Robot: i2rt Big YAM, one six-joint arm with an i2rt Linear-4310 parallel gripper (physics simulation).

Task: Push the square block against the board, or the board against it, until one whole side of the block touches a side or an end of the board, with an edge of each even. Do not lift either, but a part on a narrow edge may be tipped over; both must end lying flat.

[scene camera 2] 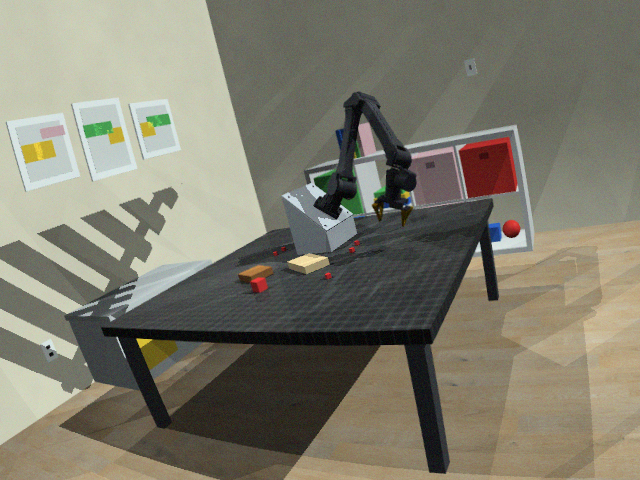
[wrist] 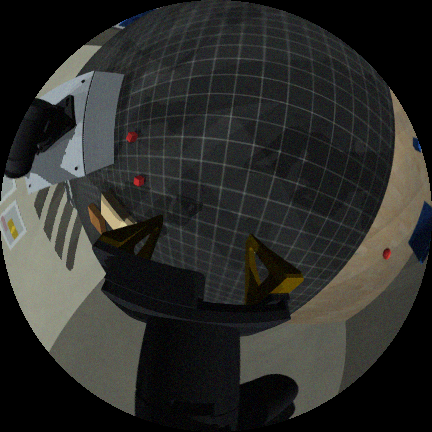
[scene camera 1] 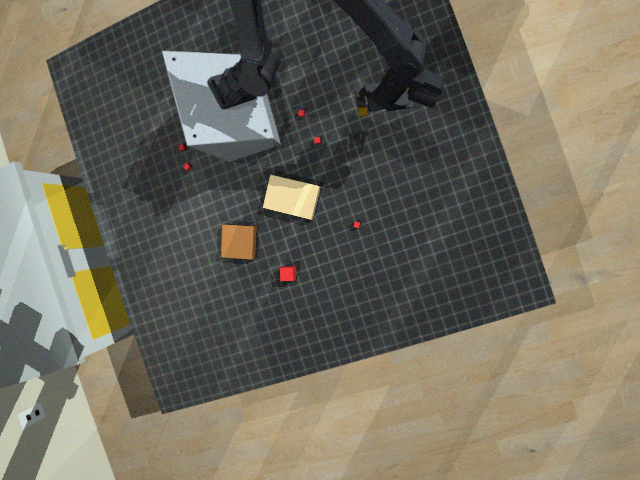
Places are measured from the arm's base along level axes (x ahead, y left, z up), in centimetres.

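Pixels of known places: gripper, fingertip midpoint: [scene camera 2: 391,224] [wrist: 205,229] [scene camera 1: 376,108]; arm's base, origin of the base link: [scene camera 2: 327,208] [wrist: 55,123] [scene camera 1: 232,89].
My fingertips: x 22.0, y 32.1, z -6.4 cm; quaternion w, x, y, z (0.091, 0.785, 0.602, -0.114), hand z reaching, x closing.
Observation:
For each thing: its top centre in the pictures, then the offset to it from my fingertips.
- square block, middle of its top: [scene camera 1: 237,241] [scene camera 2: 254,270] [wrist: 94,220] dy -54.6, dx +13.9, dz -6.2 cm
- board, middle of its top: [scene camera 1: 290,197] [wrist: 113,220] [scene camera 2: 306,259] dy -33.2, dx +9.3, dz -6.2 cm
- larger red cube, middle of its top: [scene camera 1: 286,274] [scene camera 2: 257,279] dy -44.6, dx +29.6, dz -5.1 cm
The square block [scene camera 1: 238,241] [scene camera 2: 255,273] [wrist: 96,218] is orange-brown and lies flat on the table. The board [scene camera 1: 291,197] [scene camera 2: 308,263] [wrist: 114,212] is a pale cream rectangle, also lying flat. In scene camera 1 the block is below and left of the board, with a gap between them, and the two are turned slightly differently. My gripper [scene camera 1: 383,106] [scene camera 2: 391,222] [wrist: 205,229] is open and empty, above the table and well away from both, up and right of the board in scene camera 1. The left finger partly hides the board in the wrist view.
A grey sloped pedestal [scene camera 1: 222,116] [scene camera 2: 317,227] [wrist: 100,120] carries the arm beside the board. A larger red cube [scene camera 1: 287,273] [scene camera 2: 258,284] lies near the block. Several small red cubes are scattered about, one [scene camera 1: 356,224] [scene camera 2: 328,275] right of the board.

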